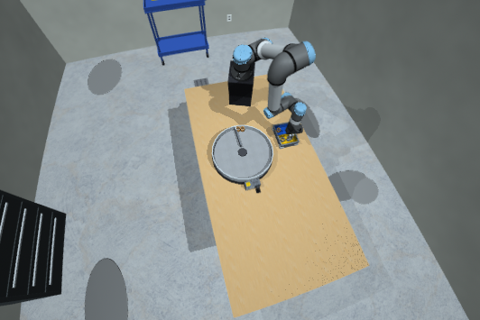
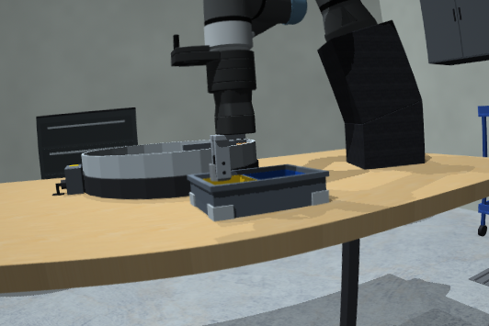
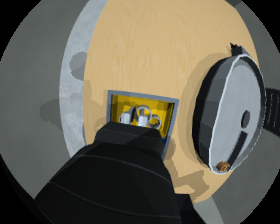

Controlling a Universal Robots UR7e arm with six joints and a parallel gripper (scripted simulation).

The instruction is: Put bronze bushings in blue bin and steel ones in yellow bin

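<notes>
Right now my hand is 60 mm past the grey two-part tray and 40 mm above it. Round my hand: round grey turntable (40 mm behind, 360 mm to the right, 20 mm below).
</notes>
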